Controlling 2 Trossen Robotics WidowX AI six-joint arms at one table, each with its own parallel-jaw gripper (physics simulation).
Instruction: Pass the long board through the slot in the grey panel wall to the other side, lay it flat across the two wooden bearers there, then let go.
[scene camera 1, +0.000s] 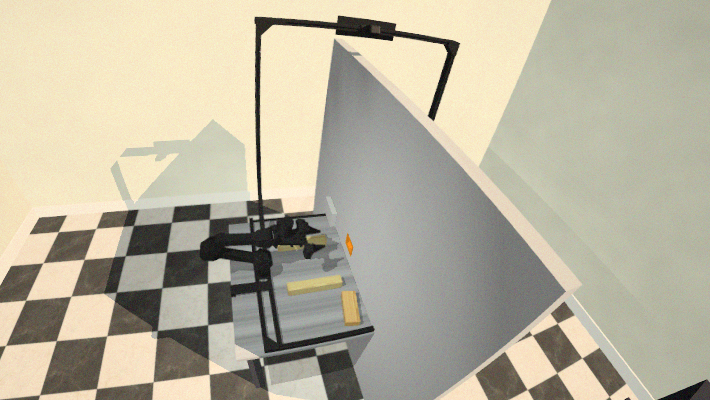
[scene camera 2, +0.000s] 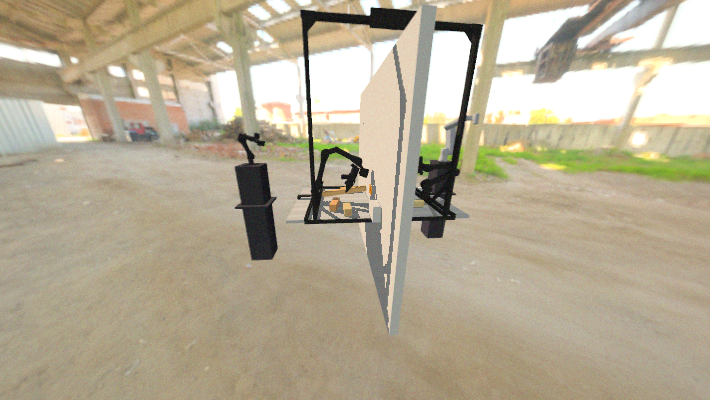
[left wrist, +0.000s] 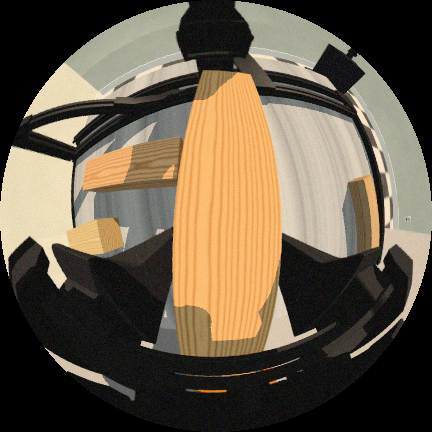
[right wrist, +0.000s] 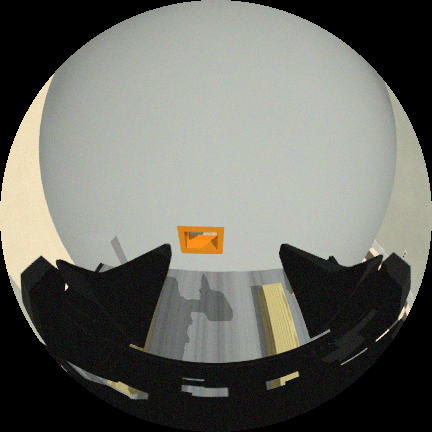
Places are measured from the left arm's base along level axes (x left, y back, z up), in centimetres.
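Where they show: left gripper, fingertip midpoint: (scene camera 2: 346, 191) (left wrist: 224, 232); right gripper, fingertip midpoint: (scene camera 1: 322, 238) (right wrist: 227, 250); right arm's base, origin of the base link: (scene camera 1: 262, 273) (scene camera 2: 425, 196).
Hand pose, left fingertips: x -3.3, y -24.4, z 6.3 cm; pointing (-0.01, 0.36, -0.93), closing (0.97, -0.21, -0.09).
Observation:
After its pixels a point has its place.
The long board (scene camera 2: 345, 191) (left wrist: 225, 150) is held above the table, roughly level, one end close to the orange-rimmed slot (scene camera 1: 349, 245) {x -5.8, y -47.4, z 5.9 cm} (scene camera 2: 372, 190) (right wrist: 201, 229) {x -4.1, y -48.4, z 11.2 cm}. My left gripper (scene camera 2: 348, 188) {x -3.3, y -24.4, z 6.3 cm} (left wrist: 224, 232) {x -3.3, y -24.4, z 6.3 cm} is shut on the board, a finger at each side. The grey panel wall (scene camera 1: 425, 225) {x 38.6, y -48.3, z 65.8 cm} (scene camera 2: 425, 100) {x -76.1, y -48.0, z 61.3 cm} (right wrist: 215, 125) {x -1.7, y -48.3, z 30.2 cm} stands upright across the table. My right gripper (scene camera 1: 320, 239) {x -0.5, y -63.7, z 19.8 cm} (right wrist: 227, 250) {x -0.5, y -63.7, z 19.8 cm} is open and empty on the other side, facing the slot. One wooden bearer (scene camera 1: 315, 285) {x 12.2, y -68.7, z 2.5 cm} (right wrist: 280, 320) {x 10.4, y -64.8, z 2.5 cm} lies clear of it; the other (scene camera 1: 316, 241) {x -13.8, y -62.3, z 2.5 cm} is partly hidden beneath it. No board shows through the slot.
A wooden block (scene camera 1: 350, 308) {x 26.5, y -56.1, z 1.9 cm} lies near the wall on the bearers' side. On the board's side lie an orange-brown block (scene camera 2: 334, 204) {x -22.6, y -14.9, z 3.1 cm} (left wrist: 132, 165) {x -12.2, y -16.1, z 3.1 cm}, a pale block (scene camera 2: 347, 209) {x -31.8, y -23.3, z 2.8 cm} (left wrist: 95, 237) {x -20.7, y -23.5, z 3.1 cm} and another block (left wrist: 367, 215) {x 22.4, y -27.7, z 1.8 cm}. A black frame (scene camera 1: 258, 125) {x -34.4, y -88.5, z 58.1 cm} (scene camera 2: 308, 100) {x -38.0, y -2.9, z 65.3 cm} spans the table.

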